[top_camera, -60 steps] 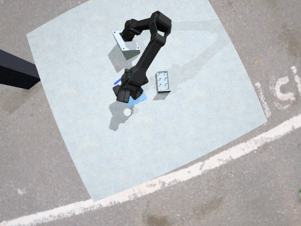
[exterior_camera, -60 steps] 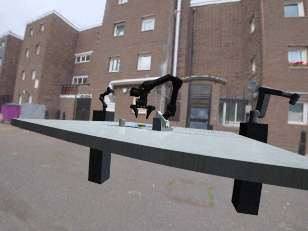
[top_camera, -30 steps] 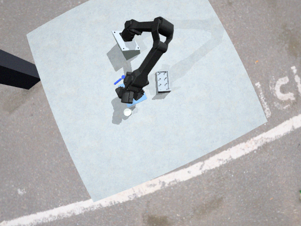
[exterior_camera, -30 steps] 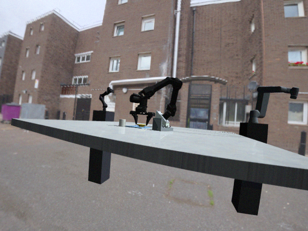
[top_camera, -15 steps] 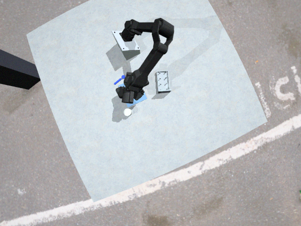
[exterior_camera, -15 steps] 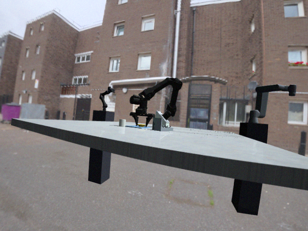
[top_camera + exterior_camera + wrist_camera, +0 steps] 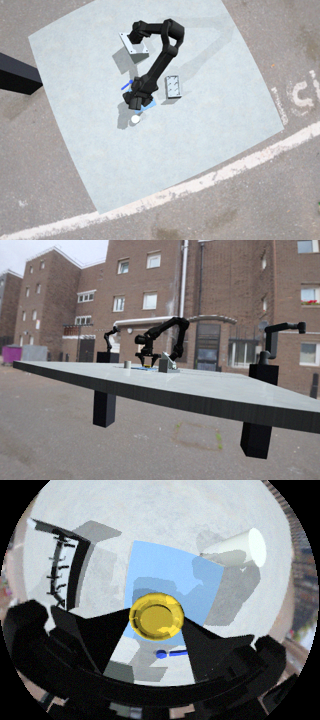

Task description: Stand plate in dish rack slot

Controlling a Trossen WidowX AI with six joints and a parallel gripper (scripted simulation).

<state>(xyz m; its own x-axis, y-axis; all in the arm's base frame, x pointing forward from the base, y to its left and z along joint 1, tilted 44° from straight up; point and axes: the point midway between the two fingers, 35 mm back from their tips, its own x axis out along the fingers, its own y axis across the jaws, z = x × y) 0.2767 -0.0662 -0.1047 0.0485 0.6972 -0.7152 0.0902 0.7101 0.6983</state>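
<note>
Right now the mat is 1 cm ahead of my gripper tip, 2 cm to the right of it and 1 cm below it. Also, from my gripper tip: blue utensil (10 cm behind, 4 cm to the right, 1 cm below); then white cup (10 cm ahead, 10 cm to the right, 1 cm above); then plate (1 cm above).
</note>
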